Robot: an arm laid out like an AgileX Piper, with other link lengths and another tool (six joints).
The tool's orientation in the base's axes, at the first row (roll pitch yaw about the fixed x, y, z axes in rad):
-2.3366 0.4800 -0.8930
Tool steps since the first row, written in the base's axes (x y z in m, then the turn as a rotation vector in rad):
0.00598 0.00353 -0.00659 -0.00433 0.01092 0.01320
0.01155 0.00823 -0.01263 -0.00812 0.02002 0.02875
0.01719 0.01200 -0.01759 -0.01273 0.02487 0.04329
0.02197 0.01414 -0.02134 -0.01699 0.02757 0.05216
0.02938 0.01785 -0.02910 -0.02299 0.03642 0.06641
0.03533 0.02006 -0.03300 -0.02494 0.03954 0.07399
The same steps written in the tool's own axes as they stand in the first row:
0.00393 -0.00088 0.00868 -0.01605 -0.00711 -0.00202
0.00657 -0.00201 0.01770 -0.03163 -0.01581 -0.00656
0.00939 -0.00373 0.02543 -0.04425 -0.02251 -0.01376
0.01230 -0.00528 0.03096 -0.05259 -0.02546 -0.01886
0.01745 -0.00652 0.04101 -0.06862 -0.03164 -0.02358
0.02103 -0.00887 0.04710 -0.07536 -0.03557 -0.02676

